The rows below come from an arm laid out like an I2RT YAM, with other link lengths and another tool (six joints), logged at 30 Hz.
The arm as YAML. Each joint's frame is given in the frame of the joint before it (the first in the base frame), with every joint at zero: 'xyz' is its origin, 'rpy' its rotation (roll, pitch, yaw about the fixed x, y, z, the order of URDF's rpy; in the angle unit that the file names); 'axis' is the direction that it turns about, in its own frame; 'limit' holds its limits. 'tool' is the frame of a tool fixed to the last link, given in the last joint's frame.
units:
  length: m
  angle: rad
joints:
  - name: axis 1
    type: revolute
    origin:
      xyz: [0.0, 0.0, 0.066]
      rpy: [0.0, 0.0, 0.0]
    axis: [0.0, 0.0, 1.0]
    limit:
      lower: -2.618
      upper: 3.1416
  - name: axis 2
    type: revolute
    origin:
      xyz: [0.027, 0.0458, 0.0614]
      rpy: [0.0, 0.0, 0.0]
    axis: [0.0, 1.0, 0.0]
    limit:
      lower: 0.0
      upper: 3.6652
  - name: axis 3
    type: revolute
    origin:
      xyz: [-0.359, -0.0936, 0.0]
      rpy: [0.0, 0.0, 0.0]
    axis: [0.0, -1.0, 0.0]
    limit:
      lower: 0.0
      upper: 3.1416
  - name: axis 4
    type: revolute
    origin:
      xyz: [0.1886, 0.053, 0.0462]
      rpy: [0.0, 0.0, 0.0]
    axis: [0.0, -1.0, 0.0]
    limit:
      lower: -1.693
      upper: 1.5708
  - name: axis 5
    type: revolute
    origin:
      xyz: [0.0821, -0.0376, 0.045]
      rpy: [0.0, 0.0, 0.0]
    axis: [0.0, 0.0, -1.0]
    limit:
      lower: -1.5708
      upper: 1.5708
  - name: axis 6
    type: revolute
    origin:
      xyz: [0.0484, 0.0, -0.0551]
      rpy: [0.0, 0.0, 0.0]
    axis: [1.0, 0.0, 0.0]
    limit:
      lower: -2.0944
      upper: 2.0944
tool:
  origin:
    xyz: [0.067, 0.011, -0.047]
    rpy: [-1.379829, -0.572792, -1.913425]
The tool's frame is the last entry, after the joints.
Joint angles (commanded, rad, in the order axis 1, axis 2, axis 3, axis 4, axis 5, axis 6), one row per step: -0.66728, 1.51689, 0.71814, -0.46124, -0.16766, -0.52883; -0.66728, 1.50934, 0.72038, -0.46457, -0.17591, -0.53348; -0.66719, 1.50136, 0.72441, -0.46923, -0.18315, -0.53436; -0.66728, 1.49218, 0.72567, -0.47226, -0.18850, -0.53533; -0.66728, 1.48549, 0.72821, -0.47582, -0.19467, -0.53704; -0.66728, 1.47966, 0.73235, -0.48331, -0.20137, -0.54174; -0.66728, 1.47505, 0.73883, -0.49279, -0.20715, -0.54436; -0.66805, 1.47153, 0.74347, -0.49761, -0.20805, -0.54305; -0.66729, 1.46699, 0.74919, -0.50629, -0.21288, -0.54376; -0.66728, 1.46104, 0.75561, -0.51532, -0.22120, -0.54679; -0.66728, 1.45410, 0.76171, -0.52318, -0.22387, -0.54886; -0.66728, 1.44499, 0.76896, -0.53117, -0.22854, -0.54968; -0.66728, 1.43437, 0.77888, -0.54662, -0.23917, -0.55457; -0.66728, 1.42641, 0.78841, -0.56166, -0.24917, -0.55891; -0.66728, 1.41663, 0.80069, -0.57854, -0.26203, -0.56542; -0.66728, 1.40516, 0.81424, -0.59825, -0.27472, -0.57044; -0.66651, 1.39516, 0.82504, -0.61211, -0.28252, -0.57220; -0.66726, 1.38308, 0.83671, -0.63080, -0.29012, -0.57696; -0.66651, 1.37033, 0.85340, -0.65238, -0.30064, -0.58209
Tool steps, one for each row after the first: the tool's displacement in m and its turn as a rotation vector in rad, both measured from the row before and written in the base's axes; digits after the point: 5 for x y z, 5 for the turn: 0.00021, 0.00078, 0.00154, 0.00056, -0.00968, 0.00691; 0.00040, 0.00073, 0.00192, 0.00054, -0.00998, 0.00320; -0.00023, 0.00089, 0.00162, -0.00096, -0.00891, 0.00254; 0.00014, 0.00070, 0.00146, 0.00043, -0.00797, 0.00361; -0.00009, 0.00079, 0.00157, 0.00165, -0.00564, 0.00657; 0.00014, 0.00059, 0.00179, 0.00228, -0.00452, 0.00435; 0.00012, -0.00006, 0.00133, -0.00090, -0.00320, -0.00167; 0.00013, 0.00074, 0.00166, 0.00231, -0.00402, 0.00305; 0.00026, 0.00085, 0.00203, 0.00288, -0.00735, 0.00563; -0.00007, 0.00033, 0.00209, -0.00207, -0.00555, 0.00282; 0.00018, 0.00050, 0.00266, -0.00208, -0.00925, 0.00239; -0.00020, 0.00144, 0.00333, 0.00261, -0.00998, 0.00825; -0.00015, 0.00135, 0.00287, 0.00396, -0.00758, 0.00754; 0.00016, 0.00140, 0.00368, 0.00337, -0.01135, 0.01056; -0.00019, 0.00174, 0.00415, 0.00374, -0.01140, 0.00919; -0.00002, 0.00123, 0.00346, 0.00059, -0.00991, 0.00527; -0.00105, 0.00151, 0.00381, 0.00019, -0.00830, 0.00637; -0.00026, 0.00162, 0.00493, 0.00034, -0.01217, 0.00935
